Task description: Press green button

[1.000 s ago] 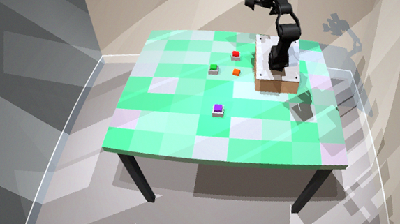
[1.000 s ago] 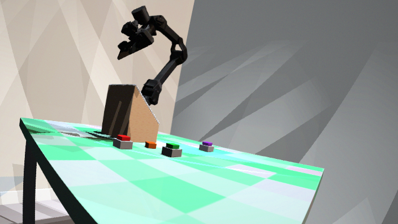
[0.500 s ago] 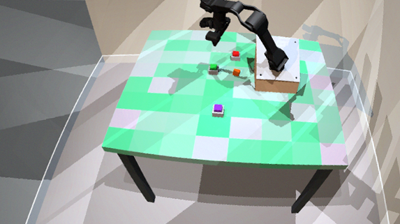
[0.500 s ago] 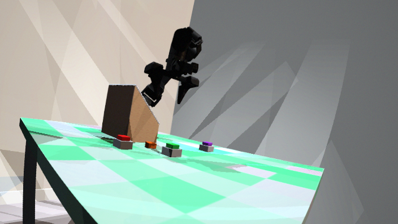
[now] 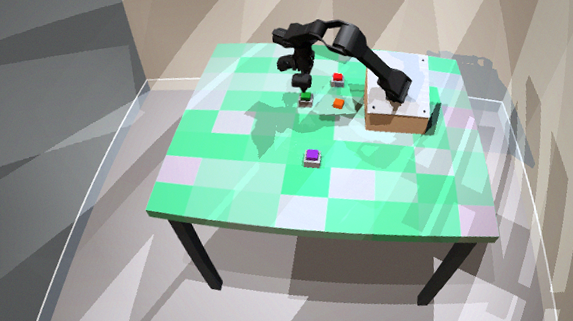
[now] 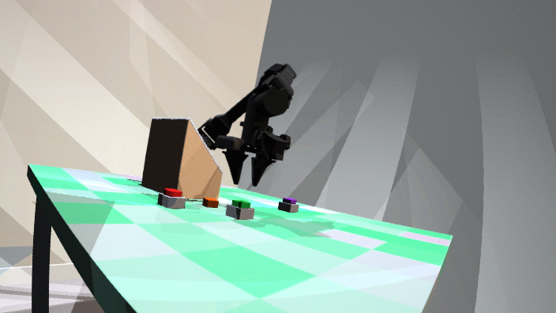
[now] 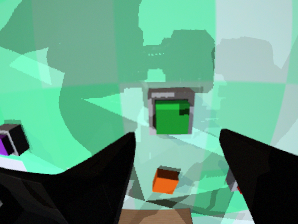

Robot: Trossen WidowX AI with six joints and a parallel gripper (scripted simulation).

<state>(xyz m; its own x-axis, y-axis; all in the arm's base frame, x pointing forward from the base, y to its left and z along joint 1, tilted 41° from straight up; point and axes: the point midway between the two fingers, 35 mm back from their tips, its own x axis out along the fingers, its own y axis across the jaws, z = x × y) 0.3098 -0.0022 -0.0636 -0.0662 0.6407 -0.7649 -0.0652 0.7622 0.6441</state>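
Now: the green button 4 cm below my gripper tip. Also, from my gripper tip: purple button: 6 cm behind, 26 cm to the left, 4 cm below; red button: 11 cm behind, 13 cm to the right, 4 cm below; small orange block: 12 cm behind, 7 cm below.
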